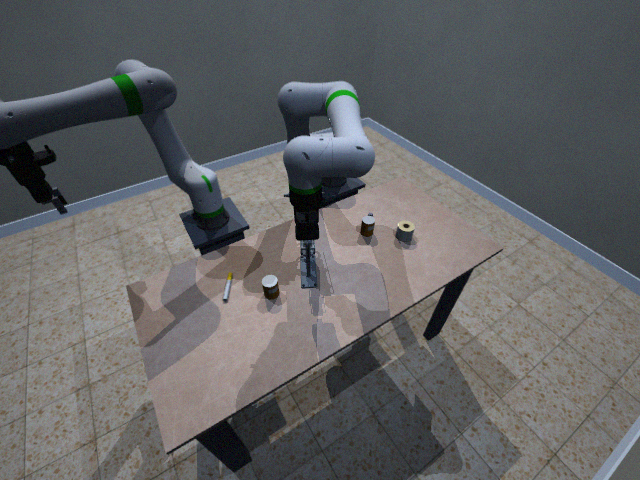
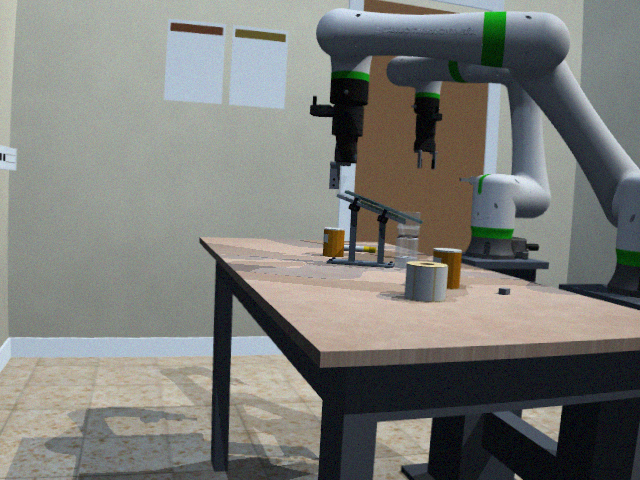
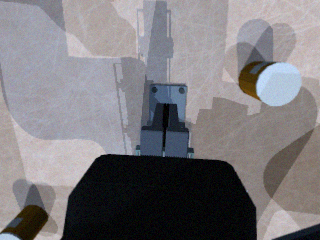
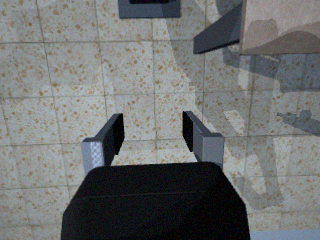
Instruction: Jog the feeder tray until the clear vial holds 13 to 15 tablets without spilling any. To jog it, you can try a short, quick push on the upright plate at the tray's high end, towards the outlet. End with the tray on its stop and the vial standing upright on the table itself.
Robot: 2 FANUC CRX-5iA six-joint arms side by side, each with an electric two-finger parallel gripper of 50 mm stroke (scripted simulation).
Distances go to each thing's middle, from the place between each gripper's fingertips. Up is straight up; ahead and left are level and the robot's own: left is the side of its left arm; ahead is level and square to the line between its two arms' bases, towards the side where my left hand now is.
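The label roll (image 2: 425,281) is 17 cm below my left hand (image 2: 334,188), 4 cm behind it and 49 cm to the left of it.
From my right hand (image 1: 64,208), I find the label roll 510 mm ahead of my right hand, 260 mm below it and 1160 mm to the left of it.
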